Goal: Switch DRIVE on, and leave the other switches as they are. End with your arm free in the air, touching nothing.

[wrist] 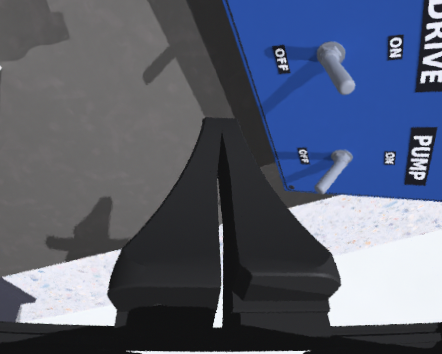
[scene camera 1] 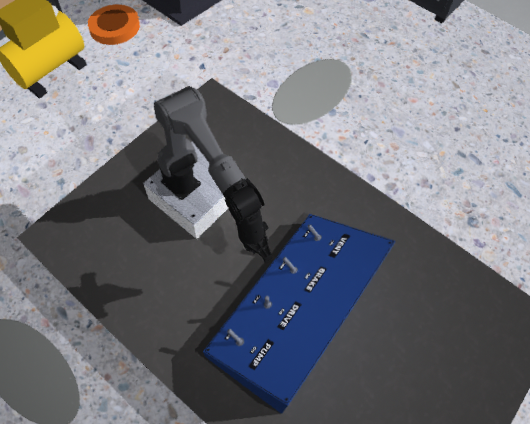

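Note:
The blue switch panel (scene camera 1: 332, 305) (wrist: 300, 115) lies on the dark mat. The DRIVE lever (scene camera 1: 267, 302) (wrist: 339, 69) leans toward its ON label in the wrist view, unlike the PUMP lever (scene camera 1: 235, 337) (wrist: 332, 172), which leans toward OFF. The BRAKE lever (scene camera 1: 289, 265) and VENT lever (scene camera 1: 314, 233) slant the same way as PUMP in the scene view, toward their OFF sides. My gripper (scene camera 1: 267, 257) (wrist: 219, 136) is shut and empty. Its tips show near the panel's arm-side edge, by BRAKE in the scene view, apart from the visible levers; their height is hard to tell.
The arm's pale base block (scene camera 1: 195, 222) stands on the dark mat (scene camera 1: 400, 330), on the far side from the labels. A yellow object (scene camera 1: 42, 55), an orange ring (scene camera 1: 102, 36) and grey discs (scene camera 1: 312, 92) (scene camera 1: 35, 372) are away from the panel.

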